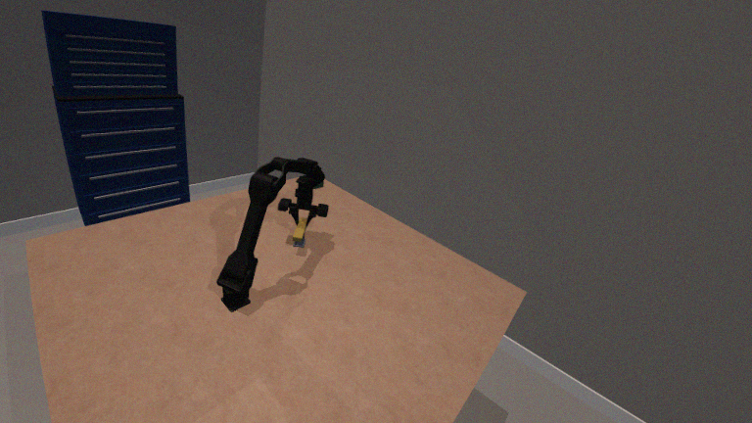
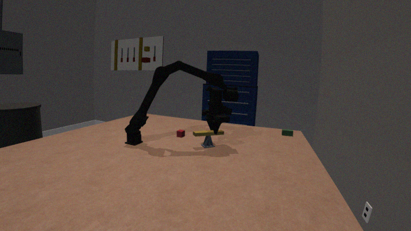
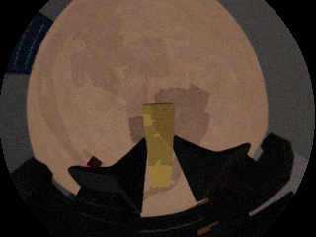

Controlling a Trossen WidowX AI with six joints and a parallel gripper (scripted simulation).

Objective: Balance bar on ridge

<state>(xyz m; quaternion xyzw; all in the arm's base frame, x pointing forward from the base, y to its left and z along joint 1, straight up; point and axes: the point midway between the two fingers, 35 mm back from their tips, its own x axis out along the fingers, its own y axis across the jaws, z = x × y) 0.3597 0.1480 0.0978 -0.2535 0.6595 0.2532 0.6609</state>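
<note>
The yellow bar is 20 mm behind my gripper tip and 20 mm to the right of it. Also, from my gripper tip: red cube 210 mm behind, 60 mm to the left, 50 mm below; then green block 380 mm ahead, 350 mm to the left, 50 mm below.
</note>
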